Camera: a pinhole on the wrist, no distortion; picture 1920 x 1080 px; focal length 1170.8 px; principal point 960.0 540.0 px. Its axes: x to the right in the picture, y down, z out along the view. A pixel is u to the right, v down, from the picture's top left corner.
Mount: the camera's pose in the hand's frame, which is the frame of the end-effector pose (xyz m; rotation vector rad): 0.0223 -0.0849 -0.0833 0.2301 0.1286 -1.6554
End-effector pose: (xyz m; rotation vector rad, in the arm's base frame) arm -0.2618 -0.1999 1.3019 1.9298 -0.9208 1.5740
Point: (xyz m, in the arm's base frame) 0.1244 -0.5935 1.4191
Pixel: 538.8 1044.7
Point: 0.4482 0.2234 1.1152
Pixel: outside the picture
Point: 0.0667 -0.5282 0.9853
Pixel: 594.8 138.6
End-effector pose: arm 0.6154 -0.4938 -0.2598 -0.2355 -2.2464 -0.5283
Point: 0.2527 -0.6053 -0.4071
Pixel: 1209.5 978.6
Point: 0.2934 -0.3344 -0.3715
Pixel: 391.9 897.2
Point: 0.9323 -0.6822 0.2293
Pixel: behind the camera
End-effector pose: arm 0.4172 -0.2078 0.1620 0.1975 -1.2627 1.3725
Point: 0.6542 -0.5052 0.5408
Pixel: 1853.5 735.0
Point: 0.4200 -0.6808 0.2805
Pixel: 1017.7 117.7
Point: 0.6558 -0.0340 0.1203
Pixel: behind the camera
